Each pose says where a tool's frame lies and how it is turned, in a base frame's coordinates. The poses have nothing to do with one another.
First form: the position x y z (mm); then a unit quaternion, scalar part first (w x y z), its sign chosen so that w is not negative.
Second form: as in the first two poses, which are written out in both.
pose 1, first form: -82.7, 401.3, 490.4, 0.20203, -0.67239, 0.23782, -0.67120
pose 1, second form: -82.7, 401.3, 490.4, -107.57, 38.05, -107.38
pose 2, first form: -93.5, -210.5, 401.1, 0.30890, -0.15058, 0.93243, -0.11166
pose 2, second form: -93.5, -210.5, 401.1, -22.80, 141.19, -16.91
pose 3, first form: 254.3, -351.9, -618.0, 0.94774, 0.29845, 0.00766, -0.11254
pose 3, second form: 254.3, -351.9, -618.0, 34.81, 0.89, -13.13
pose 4, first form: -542.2, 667.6, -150.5, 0.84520, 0.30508, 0.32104, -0.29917
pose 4, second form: -542.2, 667.6, -150.5, 36.88, 38.81, -36.17
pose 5, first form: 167.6, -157.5, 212.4, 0.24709, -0.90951, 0.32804, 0.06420
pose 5, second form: 167.6, -157.5, 212.4, -142.10, 51.25, 10.03
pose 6, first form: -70.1, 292.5, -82.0, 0.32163, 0.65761, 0.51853, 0.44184
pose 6, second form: -70.1, 292.5, -82.0, 98.95, 78.02, 66.48
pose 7, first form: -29.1, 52.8, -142.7, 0.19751, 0.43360, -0.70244, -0.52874
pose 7, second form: -29.1, 52.8, -142.7, 69.54, -112.65, -84.80
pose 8, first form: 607.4, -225.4, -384.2, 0.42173, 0.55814, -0.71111, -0.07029
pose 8, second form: 607.4, -225.4, -384.2, 80.09, -102.04, -10.09
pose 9, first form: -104.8, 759.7, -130.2, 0.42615, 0.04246, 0.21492, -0.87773
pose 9, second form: -104.8, 759.7, -130.2, 6.08, 30.78, -125.70
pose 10, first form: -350.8, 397.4, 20.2, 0.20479, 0.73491, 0.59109, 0.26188
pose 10, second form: -350.8, 397.4, 20.2, 117.40, 94.43, 41.84
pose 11, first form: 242.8, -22.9, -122.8, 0.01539, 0.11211, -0.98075, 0.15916
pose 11, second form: 242.8, -22.9, -122.8, 19.98, -174.83, 28.37
